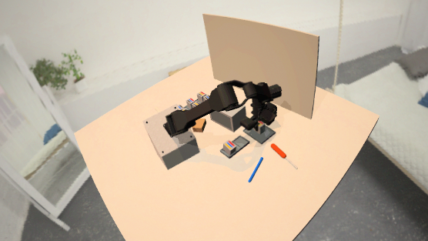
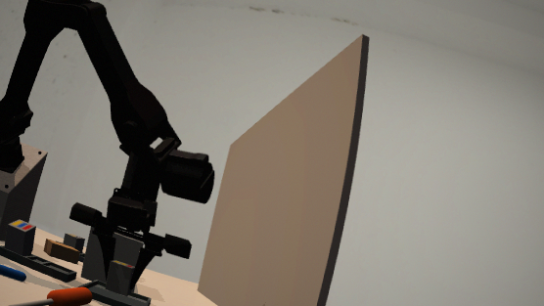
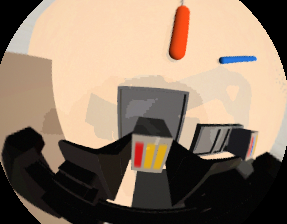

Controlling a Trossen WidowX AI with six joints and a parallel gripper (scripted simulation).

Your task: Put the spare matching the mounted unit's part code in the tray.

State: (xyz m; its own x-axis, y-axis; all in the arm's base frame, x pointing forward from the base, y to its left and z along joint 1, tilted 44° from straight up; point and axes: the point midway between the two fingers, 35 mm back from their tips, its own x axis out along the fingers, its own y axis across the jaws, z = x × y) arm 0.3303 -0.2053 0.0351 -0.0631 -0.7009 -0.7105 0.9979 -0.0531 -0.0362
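Now: the flat grey tray 20 mm below my gripper tip. Round my gripper tip: brown block 180 mm behind, 240 mm to the left, 10 mm below; mounted unit 50 mm behind, 190 mm to the left, 30 mm above; blue pen 170 mm behind, 150 mm to the right, 20 mm below.
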